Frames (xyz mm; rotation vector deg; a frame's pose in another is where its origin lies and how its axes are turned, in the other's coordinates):
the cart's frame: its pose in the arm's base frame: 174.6 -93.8 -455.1 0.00 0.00 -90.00
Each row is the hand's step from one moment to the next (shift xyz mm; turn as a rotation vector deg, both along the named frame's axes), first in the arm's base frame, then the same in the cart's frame.
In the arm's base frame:
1: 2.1 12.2 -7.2 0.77 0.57 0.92
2: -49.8 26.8 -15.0 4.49 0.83 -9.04
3: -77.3 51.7 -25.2 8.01 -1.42 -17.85
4: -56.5 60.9 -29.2 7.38 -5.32 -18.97
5: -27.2 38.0 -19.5 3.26 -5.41 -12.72
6: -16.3 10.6 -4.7 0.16 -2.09 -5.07
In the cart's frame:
1: -12.2 2.1 -7.2 -0.57 0.77 0.92
2: -26.8 -49.8 -15.0 -0.83 4.49 -9.04
3: -51.7 -77.3 -25.2 1.42 8.01 -17.85
4: -60.9 -56.5 -29.2 5.32 7.38 -18.97
5: -38.0 -27.2 -19.5 5.41 3.26 -12.72
6: -10.6 -16.3 -4.7 2.09 0.16 -5.07

